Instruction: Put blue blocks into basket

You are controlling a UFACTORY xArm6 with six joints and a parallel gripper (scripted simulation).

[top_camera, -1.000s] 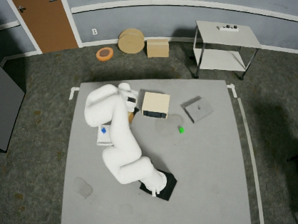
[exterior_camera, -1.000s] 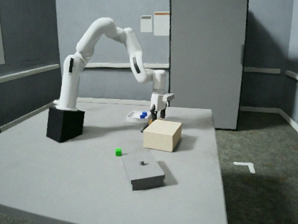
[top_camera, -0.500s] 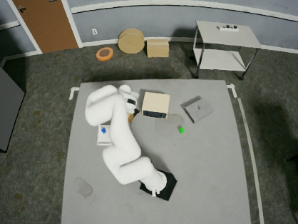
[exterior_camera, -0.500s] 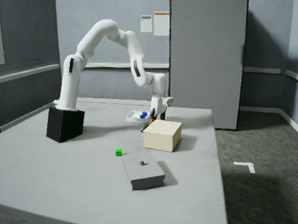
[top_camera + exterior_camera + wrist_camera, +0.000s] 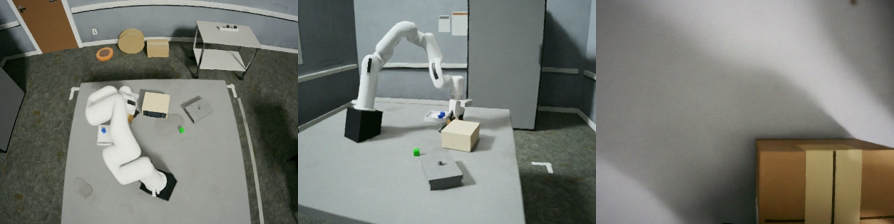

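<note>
The brown box is right at my hand. From my hand the other things lie so: light wooden cabinet (19 cm to the right, 3 cm ahead, 1 cm above); dark-rimmed drawer (19 cm to the right, 2 cm ahead, 1 cm above); white basket (17 cm to the left, 15 cm behind, 2 cm below).
</note>
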